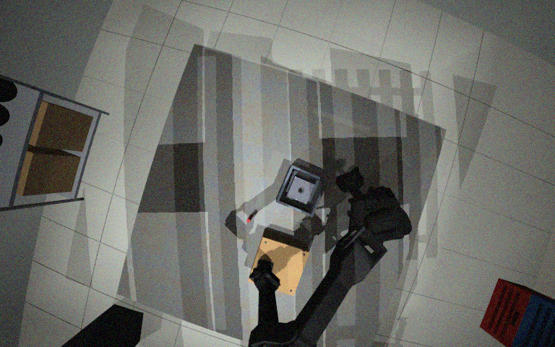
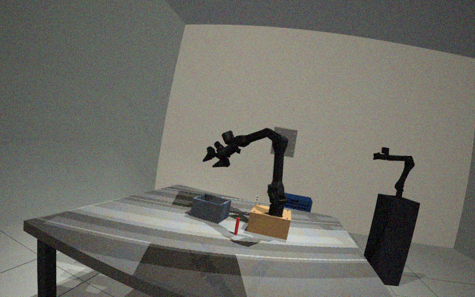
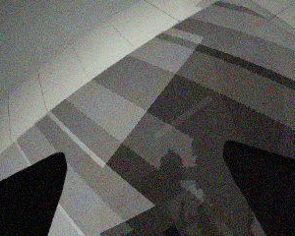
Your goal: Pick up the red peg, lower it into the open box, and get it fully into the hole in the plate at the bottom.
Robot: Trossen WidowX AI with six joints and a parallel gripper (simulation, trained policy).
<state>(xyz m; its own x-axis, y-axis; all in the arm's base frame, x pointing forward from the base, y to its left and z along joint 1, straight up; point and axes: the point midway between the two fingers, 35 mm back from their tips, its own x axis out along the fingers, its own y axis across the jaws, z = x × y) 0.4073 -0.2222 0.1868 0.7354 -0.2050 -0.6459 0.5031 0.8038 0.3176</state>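
My gripper tip is now 340 mm to the right of the red peg, 260 mm past it and 230 mm above it. Also, from my gripper tip: plate: 220 mm below, 150 mm to the left, 90 mm behind; then dark grey box: 240 mm below, 150 mm to the left, 90 mm behind.
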